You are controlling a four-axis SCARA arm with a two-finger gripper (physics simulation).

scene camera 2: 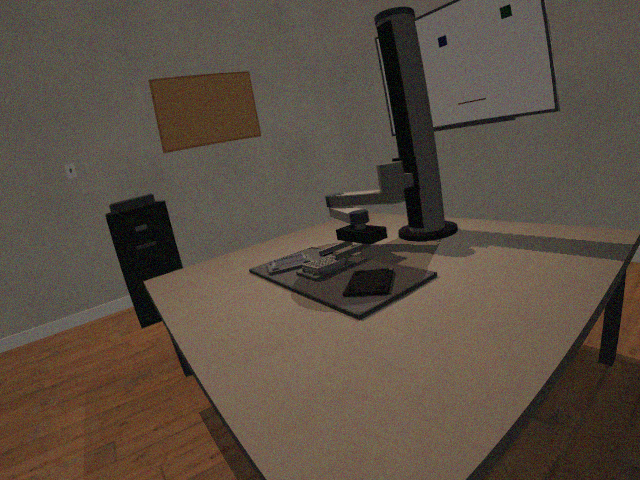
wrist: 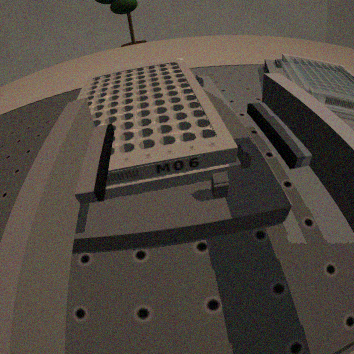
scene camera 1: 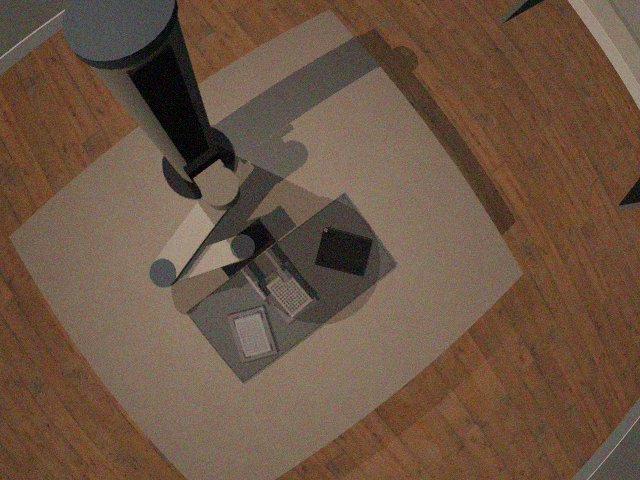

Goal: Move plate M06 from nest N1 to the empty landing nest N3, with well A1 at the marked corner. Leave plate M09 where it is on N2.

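Observation:
Plate M06 [scene camera 1: 288,295] [scene camera 2: 323,265] [wrist: 150,112], pale with round wells, sits on nest N1 [wrist: 155,212] in the middle of the dark board. My gripper [scene camera 1: 290,291] [wrist: 179,99] is shut to a narrow gap with nothing held. It is offset towards the N2 side: the left finger overlaps M06's left side in the wrist view, and the right finger stands apart from its right edge. Finger height over the plate is hard to tell. The A1 corner is hidden. Plate M09 [scene camera 1: 252,333] [scene camera 2: 290,262] [wrist: 325,75] sits on N2. Black nest N3 [scene camera 1: 343,251] [scene camera 2: 369,282] is empty, with a small corner mark.
The dark perforated board [scene camera 1: 219,304] [scene camera 2: 359,308] [wrist: 112,285] carries the three nests. The arm's column [scene camera 1: 170,98] [scene camera 2: 421,129] stands behind it on the pale table [scene camera 1: 413,289] [scene camera 2: 361,372]. The arm's shadow falls across the board, which is dimly lit.

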